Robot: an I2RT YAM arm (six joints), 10 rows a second.
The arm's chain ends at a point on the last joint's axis. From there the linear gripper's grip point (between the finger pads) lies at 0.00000 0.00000 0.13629 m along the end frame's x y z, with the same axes.
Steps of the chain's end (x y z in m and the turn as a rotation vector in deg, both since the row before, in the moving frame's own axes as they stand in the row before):
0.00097 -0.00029 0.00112 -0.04 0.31 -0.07
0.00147 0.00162 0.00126 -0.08 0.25 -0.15
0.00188 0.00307 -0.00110 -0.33 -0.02 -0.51
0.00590 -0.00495 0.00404 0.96 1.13 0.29
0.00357 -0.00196 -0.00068 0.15 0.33 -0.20
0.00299 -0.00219 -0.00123 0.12 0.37 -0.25
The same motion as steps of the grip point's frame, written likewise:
0.00171 -0.00020 0.00112 -0.04 0.31 -0.07
0.00206 0.00181 0.00126 -0.08 0.25 -0.15
0.00184 0.00386 -0.00110 -0.33 -0.02 -0.51
0.00859 -0.00723 0.00399 0.96 1.13 0.29
0.00435 -0.00232 -0.00068 0.15 0.33 -0.20
0.00387 -0.00248 -0.00123 0.12 0.37 -0.25

